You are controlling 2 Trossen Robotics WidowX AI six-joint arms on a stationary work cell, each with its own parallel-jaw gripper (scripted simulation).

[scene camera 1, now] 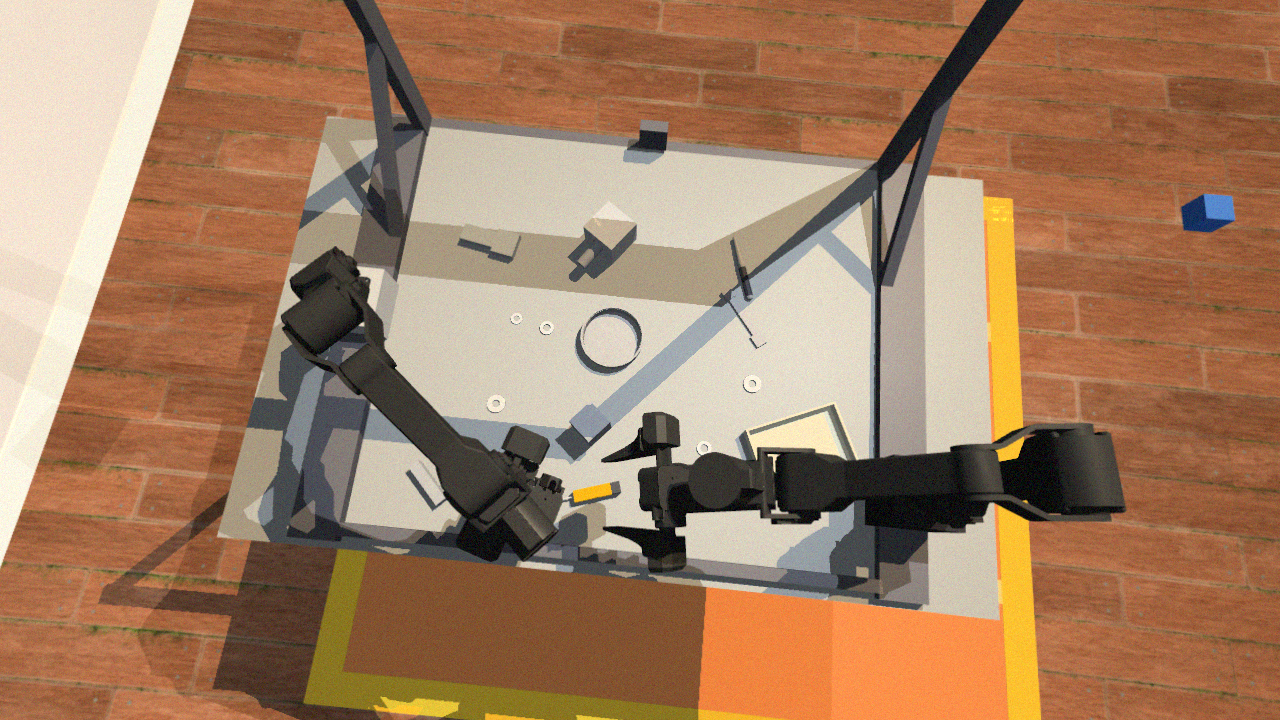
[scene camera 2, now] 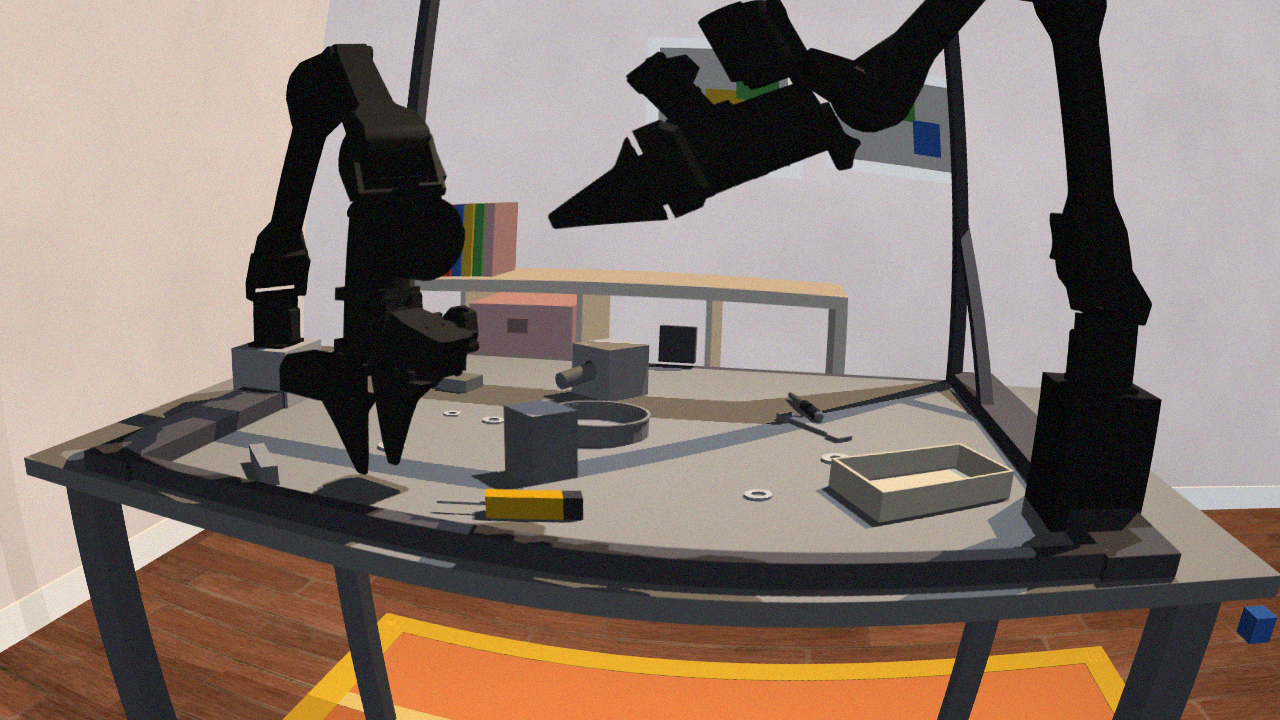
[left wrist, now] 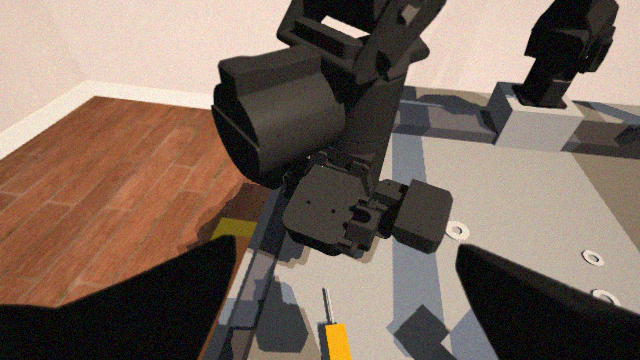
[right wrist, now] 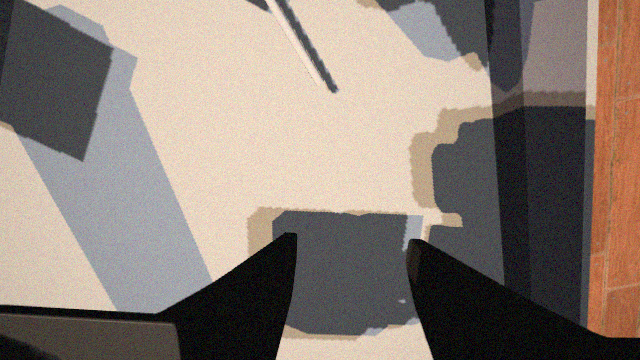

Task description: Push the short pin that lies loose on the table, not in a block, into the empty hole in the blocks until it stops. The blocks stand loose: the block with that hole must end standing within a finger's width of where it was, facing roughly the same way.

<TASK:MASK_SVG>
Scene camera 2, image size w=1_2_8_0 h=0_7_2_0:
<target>my left gripper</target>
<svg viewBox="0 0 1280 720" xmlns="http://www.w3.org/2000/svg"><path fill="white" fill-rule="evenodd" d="M777 161L760 124L743 101L734 105L729 100L713 104L701 92L701 89L693 84L700 69L686 54L667 58L663 52L658 51L626 75L626 81L637 93L643 94L668 119L666 122L657 120L633 130L632 133L643 154L638 156L629 138L626 137L614 167L548 215L548 219L554 229L668 220L668 217L662 206L667 204L676 219L702 208L706 199L715 196L715 194L778 170Z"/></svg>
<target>my right gripper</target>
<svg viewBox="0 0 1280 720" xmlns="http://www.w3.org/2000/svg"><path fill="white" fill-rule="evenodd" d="M346 274L345 286L335 287L335 300L344 301L343 338L334 339L334 352L344 353L344 355L315 349L286 354L279 369L280 391L322 401L356 471L365 475L368 473L369 411L374 403L376 403L387 461L390 464L398 465L411 419L419 399L431 388L436 387L443 378L452 375L456 377L462 375L462 372L466 371L467 353L475 352L479 349L479 342L476 339L478 338L477 312L465 305L449 308L443 317L441 312L431 313L423 309L420 286L410 286L410 279L389 275L366 276ZM368 376L371 376L374 393L368 392Z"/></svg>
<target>grey block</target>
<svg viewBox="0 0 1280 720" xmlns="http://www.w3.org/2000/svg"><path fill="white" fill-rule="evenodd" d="M572 343L572 368L594 362L597 369L596 377L593 380L573 386L572 393L602 401L617 401L648 395L649 345L615 338Z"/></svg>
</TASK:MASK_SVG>
